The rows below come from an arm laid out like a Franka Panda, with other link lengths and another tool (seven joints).
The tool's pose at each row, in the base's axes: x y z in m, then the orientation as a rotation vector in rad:
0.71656 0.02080 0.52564 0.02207 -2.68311 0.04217
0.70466 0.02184 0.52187 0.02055 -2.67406 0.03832
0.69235 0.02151 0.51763 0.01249 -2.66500 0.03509
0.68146 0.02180 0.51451 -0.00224 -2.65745 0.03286
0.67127 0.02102 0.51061 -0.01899 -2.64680 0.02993
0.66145 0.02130 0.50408 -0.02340 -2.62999 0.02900
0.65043 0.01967 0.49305 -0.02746 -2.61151 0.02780
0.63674 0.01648 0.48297 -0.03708 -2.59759 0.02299
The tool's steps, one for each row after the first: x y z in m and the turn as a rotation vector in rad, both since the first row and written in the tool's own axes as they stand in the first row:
0.00899 0.00141 0.00860 -0.00294 0.00910 0.00027
0.01816 0.00147 0.01786 -0.00654 0.01831 0.00528
0.02654 0.00208 0.02545 -0.01055 0.02606 0.01526
0.03396 0.00163 0.03348 -0.01540 0.03685 0.02657
0.03988 0.00231 0.04366 -0.01680 0.05368 0.02937
0.04490 0.00121 0.05848 -0.01834 0.07218 0.03188
0.05274 -0.00140 0.07367 -0.02343 0.08612 0.03787

